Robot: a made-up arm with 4 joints.
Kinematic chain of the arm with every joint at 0, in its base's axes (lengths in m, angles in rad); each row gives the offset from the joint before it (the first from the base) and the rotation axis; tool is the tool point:
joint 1: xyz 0 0 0.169 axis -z
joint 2: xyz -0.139 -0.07 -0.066 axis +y
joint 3: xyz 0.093 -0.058 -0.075 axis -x
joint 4: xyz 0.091 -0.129 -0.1 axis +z
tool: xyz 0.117 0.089 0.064
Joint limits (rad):
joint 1: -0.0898..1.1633
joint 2: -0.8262..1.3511
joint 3: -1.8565..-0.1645
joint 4: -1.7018..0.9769
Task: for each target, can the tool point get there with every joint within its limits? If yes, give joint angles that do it. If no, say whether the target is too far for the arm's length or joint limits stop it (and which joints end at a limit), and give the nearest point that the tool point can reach.
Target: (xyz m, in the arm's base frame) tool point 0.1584 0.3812 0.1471
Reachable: no: joint limits stop it (at a limit: joint 1, joint 2, joint 3, joint 4) | nearest point 0.2647 0.0026 0.0811 | short by 0.399 m
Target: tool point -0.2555 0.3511 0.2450
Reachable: no: joint limits stop it (at a limit: joint 1, joint 2, joint 3, joint 4) | nearest point -0.1775 0.1474 -0.0919 | short by 0.401 m
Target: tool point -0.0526 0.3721 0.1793
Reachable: no: joint limits stop it (at a limit: joint 1, joint 2, joint 4) | nearest point -0.1618 0.1403 -0.0891 | short by 0.371 m
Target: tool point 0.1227 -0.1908 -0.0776
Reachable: yes | joints 0.3522 0.0312 -1.0945 -0.3740
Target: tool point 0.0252 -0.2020 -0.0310
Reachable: yes | joints 0.8369 0.0024 -1.1143 -0.0608
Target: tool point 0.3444 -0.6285 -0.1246
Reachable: no: too far | nearest point 0.1596 -0.3609 -0.0390 | short by 0.336 m
